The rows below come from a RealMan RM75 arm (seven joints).
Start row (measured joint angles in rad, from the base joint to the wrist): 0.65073 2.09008 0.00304 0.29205 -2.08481 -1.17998 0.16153
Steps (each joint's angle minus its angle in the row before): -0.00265 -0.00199 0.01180 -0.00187 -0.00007 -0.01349 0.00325; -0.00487 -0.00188 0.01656 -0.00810 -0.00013 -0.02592 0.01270; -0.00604 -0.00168 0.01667 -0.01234 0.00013 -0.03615 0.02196; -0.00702 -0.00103 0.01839 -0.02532 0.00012 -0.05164 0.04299; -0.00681 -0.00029 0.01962 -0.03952 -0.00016 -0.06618 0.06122; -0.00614 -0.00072 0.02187 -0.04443 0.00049 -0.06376 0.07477; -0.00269 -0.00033 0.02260 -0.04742 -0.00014 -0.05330 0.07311; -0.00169 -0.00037 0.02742 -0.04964 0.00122 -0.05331 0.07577; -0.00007 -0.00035 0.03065 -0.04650 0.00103 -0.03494 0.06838; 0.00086 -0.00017 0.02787 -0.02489 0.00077 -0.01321 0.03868; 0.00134 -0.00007 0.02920 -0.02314 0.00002 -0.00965 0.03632
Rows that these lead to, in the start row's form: 0.64808 2.08809 0.01484 0.29018 -2.08488 -1.19347 0.16478; 0.64321 2.08621 0.03140 0.28208 -2.08501 -1.21939 0.17748; 0.63717 2.08453 0.04807 0.26974 -2.08488 -1.25554 0.19944; 0.63015 2.08350 0.06646 0.24442 -2.08476 -1.30718 0.24243; 0.62334 2.08321 0.08608 0.20490 -2.08492 -1.37336 0.30365; 0.61720 2.08249 0.10795 0.16047 -2.08443 -1.43712 0.37842; 0.61451 2.08216 0.13055 0.11305 -2.08457 -1.49042 0.45153; 0.61282 2.08179 0.15797 0.06341 -2.08335 -1.54373 0.52730; 0.61275 2.08144 0.18862 0.01691 -2.08232 -1.57867 0.59568; 0.61361 2.08127 0.21649 -0.00798 -2.08155 -1.59188 0.63436; 0.61495 2.08120 0.24569 -0.03112 -2.08153 -1.60153 0.67068
